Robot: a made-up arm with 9 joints. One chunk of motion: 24 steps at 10 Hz.
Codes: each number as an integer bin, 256 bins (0 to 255) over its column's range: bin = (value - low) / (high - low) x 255, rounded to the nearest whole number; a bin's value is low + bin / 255 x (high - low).
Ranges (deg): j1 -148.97..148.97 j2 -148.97..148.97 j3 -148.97..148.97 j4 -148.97..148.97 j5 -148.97..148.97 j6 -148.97..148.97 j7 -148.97..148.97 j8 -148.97..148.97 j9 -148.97..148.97
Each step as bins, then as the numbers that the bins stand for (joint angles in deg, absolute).
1 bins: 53 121 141 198 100 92 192 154 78
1 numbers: -87.05 -7.59 15.77 82.37 -32.13 -41.48 75.36 30.96 -57.84
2 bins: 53 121 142 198 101 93 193 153 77
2 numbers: -87.05 -7.59 16.94 82.37 -30.96 -40.31 76.53 29.79 -59.00
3 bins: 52 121 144 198 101 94 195 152 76
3 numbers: -88.21 -7.59 19.28 82.37 -30.96 -39.14 78.87 28.63 -60.17
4 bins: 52 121 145 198 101 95 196 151 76
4 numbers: -88.21 -7.59 20.45 82.37 -30.96 -37.97 80.03 27.46 -60.17
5 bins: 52 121 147 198 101 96 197 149 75
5 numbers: -88.21 -7.59 22.78 82.37 -30.96 -36.80 81.20 25.12 -61.34
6 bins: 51 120 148 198 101 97 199 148 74
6 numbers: -89.38 -8.76 23.95 82.37 -30.96 -35.64 83.54 23.95 -62.51
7 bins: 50 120 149 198 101 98 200 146 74
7 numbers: -90.55 -8.76 25.12 82.37 -30.96 -34.47 84.71 21.62 -62.51
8 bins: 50 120 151 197 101 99 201 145 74
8 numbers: -90.55 -8.76 27.46 81.20 -30.96 -33.30 85.88 20.45 -62.51
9 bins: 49 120 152 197 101 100 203 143 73
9 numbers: -91.72 -8.76 28.63 81.20 -30.96 -32.13 88.21 18.11 -63.68
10 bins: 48 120 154 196 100 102 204 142 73
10 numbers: -92.89 -8.76 30.96 80.03 -32.13 -29.79 89.38 16.94 -63.68
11 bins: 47 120 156 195 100 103 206 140 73
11 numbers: -94.06 -8.76 33.30 78.87 -32.13 -28.63 91.72 14.60 -63.68
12 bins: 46 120 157 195 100 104 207 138 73
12 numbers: -95.22 -8.76 34.47 78.87 -32.13 -27.46 92.89 12.27 -63.68
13 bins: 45 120 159 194 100 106 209 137 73
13 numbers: -96.39 -8.76 36.80 77.70 -32.13 -25.12 95.22 11.10 -63.68
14 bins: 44 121 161 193 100 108 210 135 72
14 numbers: -97.56 -7.59 39.14 76.53 -32.13 -22.78 96.39 8.76 -64.85
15 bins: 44 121 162 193 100 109 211 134 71
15 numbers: -97.56 -7.59 40.31 76.53 -32.13 -21.62 97.56 7.59 -66.01
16 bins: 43 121 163 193 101 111 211 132 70
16 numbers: -98.73 -7.59 41.48 76.53 -30.96 -19.28 97.56 5.26 -67.18
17 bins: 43 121 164 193 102 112 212 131 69
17 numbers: -98.73 -7.59 42.65 76.53 -29.79 -18.11 98.73 4.09 -68.35
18 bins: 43 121 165 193 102 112 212 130 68
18 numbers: -98.73 -7.59 43.81 76.53 -29.79 -18.11 98.73 2.92 -69.52
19 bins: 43 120 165 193 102 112 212 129 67
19 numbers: -98.73 -8.76 43.81 76.53 -29.79 -18.11 98.73 1.75 -70.69
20 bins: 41 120 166 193 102 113 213 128 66
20 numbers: -101.07 -8.76 44.98 76.53 -29.79 -16.94 99.90 0.58 -71.86
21 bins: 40 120 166 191 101 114 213 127 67
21 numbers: -102.23 -8.76 44.98 74.19 -30.96 -15.77 99.90 -0.58 -70.69
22 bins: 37 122 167 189 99 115 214 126 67
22 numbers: -105.74 -6.43 46.15 71.86 -33.30 -14.60 101.07 -1.75 -70.69
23 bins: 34 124 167 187 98 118 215 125 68
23 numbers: -109.24 -4.09 46.15 69.52 -34.47 -11.10 102.23 -2.92 -69.52
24 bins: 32 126 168 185 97 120 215 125 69
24 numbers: -111.58 -1.75 47.32 67.18 -35.64 -8.76 102.23 -2.92 -68.35
